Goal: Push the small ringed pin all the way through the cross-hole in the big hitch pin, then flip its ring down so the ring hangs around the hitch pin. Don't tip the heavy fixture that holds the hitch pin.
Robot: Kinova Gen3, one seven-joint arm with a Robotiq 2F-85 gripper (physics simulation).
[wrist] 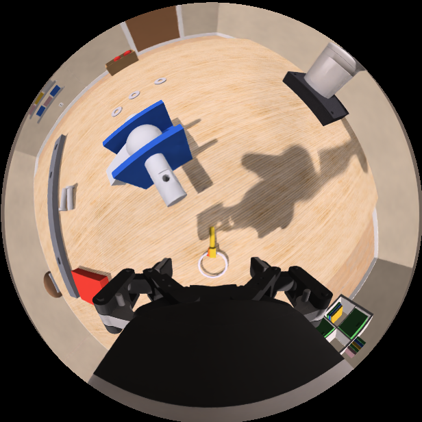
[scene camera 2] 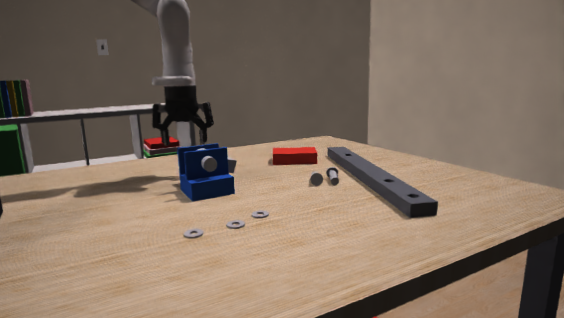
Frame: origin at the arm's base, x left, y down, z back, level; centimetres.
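Seen in the pictures: gripper, fingertip midpoint: (scene camera 2: 184, 144).
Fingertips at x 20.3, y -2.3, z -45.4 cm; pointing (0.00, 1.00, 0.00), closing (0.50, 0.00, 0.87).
Offsets run from my fingertips to a thing's top centre.
The small pin (wrist: 213, 244) is yellow and lies on the table in the wrist view, with its pale ring (wrist: 213, 276) at the end nearer the gripper. The big hitch pin (wrist: 166, 181) (scene camera 2: 209, 163) is a light grey cylinder held in the blue fixture @(dx -15.2, dy -2.1, dz -1.2 cm) (wrist: 170, 155) (scene camera 2: 207, 186); its dark cross-hole shows near its end in the wrist view. The fixture stands upright. My gripper (wrist: 211, 266) (scene camera 2: 184, 142) is open and empty. It is above the table behind the fixture, with the ring between its fingertips in the wrist view but not gripped. The small pin is hidden in the scene view.
Three flat washers @(dx -38.5, dy +7.0, dz +1.1 cm) (scene camera 2: 235, 224) (wrist: 134, 94) lie in front of the fixture. A red block @(dx -3.5, dy +4.3, dz -29.4 cm) (scene camera 2: 295, 156) (wrist: 90, 285), two short grey pins @(dx -26.1, dy +4.5, dz -27.0 cm) (scene camera 2: 332, 176) (wrist: 70, 198) and a long dark bar with holes @(dx -27.7, dy +4.8, dz -35.6 cm) (scene camera 2: 370, 175) (wrist: 54, 200) lie to the scene view's right.
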